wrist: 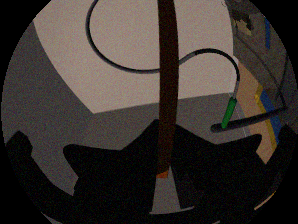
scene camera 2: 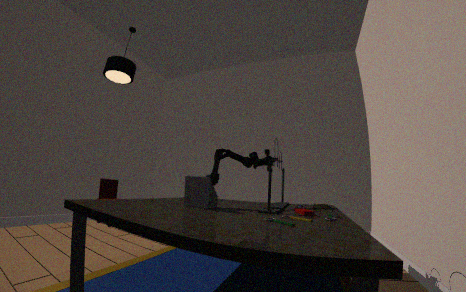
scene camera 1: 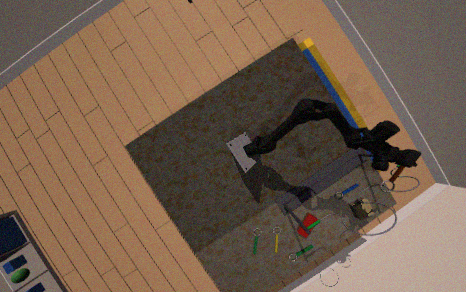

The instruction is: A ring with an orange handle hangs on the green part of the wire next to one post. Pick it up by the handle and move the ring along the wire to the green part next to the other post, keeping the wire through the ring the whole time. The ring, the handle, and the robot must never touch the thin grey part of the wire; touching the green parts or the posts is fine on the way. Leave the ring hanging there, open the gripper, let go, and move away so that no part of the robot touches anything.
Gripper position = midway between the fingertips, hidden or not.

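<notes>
You'd find my gripper [scene camera 1: 415, 165] visible there, and the wrist view [wrist: 161, 123] shows the gripper too.
</notes>
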